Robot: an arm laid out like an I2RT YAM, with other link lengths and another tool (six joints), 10 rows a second.
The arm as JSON. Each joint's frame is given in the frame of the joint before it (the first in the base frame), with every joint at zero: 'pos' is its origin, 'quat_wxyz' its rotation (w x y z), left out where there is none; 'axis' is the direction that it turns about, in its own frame. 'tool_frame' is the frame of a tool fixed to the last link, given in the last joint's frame.
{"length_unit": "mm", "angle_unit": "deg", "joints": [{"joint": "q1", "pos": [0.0, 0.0, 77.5], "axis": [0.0, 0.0, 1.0]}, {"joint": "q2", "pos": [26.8, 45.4, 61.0], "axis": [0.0, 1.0, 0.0]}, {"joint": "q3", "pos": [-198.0, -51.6, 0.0], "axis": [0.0, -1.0, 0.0]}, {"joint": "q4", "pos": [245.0, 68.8, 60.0], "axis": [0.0, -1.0, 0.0]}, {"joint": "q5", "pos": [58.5, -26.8, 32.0], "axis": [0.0, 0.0, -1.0]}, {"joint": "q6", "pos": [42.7, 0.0, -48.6], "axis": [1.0, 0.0, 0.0]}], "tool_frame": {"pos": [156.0, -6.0, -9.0], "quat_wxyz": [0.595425, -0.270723, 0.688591, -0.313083]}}
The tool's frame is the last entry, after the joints.
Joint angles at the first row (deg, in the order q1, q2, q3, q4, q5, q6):
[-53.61 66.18 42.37 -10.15 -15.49 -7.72]
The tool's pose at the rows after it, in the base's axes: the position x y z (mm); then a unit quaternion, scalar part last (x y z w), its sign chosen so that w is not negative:
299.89, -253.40, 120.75, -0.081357, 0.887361, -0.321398, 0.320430
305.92, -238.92, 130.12, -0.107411, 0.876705, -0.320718, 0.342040
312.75, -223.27, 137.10, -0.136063, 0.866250, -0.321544, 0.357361
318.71, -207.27, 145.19, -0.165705, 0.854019, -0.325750, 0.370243
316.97, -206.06, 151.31, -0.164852, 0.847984, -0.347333, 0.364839
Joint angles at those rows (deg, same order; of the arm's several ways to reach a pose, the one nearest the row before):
[-53.52 62.33 39.66 -9.59 -18.06 -8.42]
[-52.88 59.16 38.31 -9.91 -20.90 -9.45]
[-51.42 56.52 37.17 -10.20 -22.62 -10.71]
[-49.69 53.65 36.16 -10.72 -23.82 -12.19]
[-48.30 50.99 34.99 -10.35 -20.95 -12.36]

